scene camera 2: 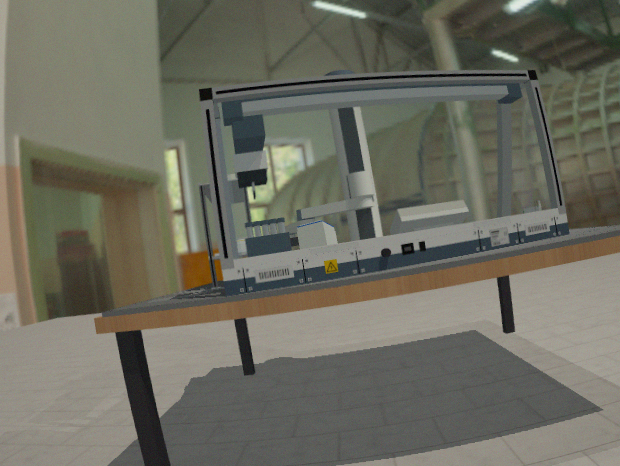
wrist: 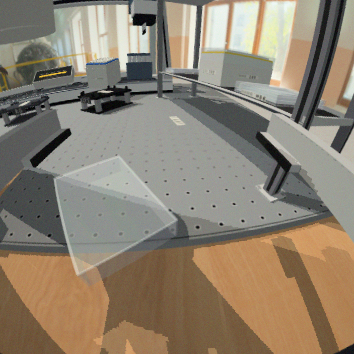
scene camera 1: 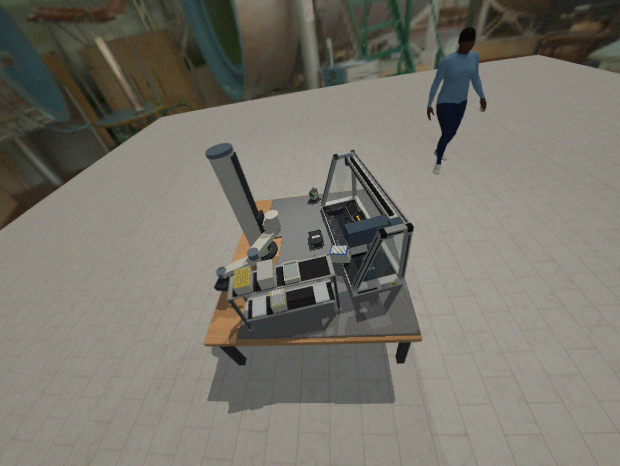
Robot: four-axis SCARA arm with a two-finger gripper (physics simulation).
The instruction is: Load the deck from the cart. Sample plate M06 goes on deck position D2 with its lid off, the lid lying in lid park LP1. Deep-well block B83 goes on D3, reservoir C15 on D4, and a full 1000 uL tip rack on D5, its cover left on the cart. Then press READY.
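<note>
My gripper [scene camera 1: 221,284] [wrist: 162,118] is open and empty, beside the cart's left end in scene camera 1. In the wrist view a clear, box-like cover [wrist: 112,210] lies below and between the fingers, across the grey plate's edge. The cart [scene camera 1: 284,315] carries a yellow-topped tip rack [scene camera 1: 242,277], a tall white block [scene camera 1: 265,275] and a pale plate [scene camera 1: 291,271] on top. Its lower shelf holds a yellow-rimmed rack [scene camera 1: 277,299] and pale flat pieces [scene camera 1: 258,306] [scene camera 1: 321,292]. A blue-rimmed rack [scene camera 1: 339,254] [scene camera 2: 315,235] [wrist: 102,74] stands at the deck. Labels are unreadable.
A framed deck enclosure [scene camera 1: 410,250] [scene camera 2: 370,80] stands right of the cart. Low black stands [scene camera 1: 315,239] [wrist: 106,95] [wrist: 24,107] are on the table. A tube rack [scene camera 2: 268,243] [wrist: 139,70] is at the deck. A person [scene camera 1: 456,80] walks behind the table.
</note>
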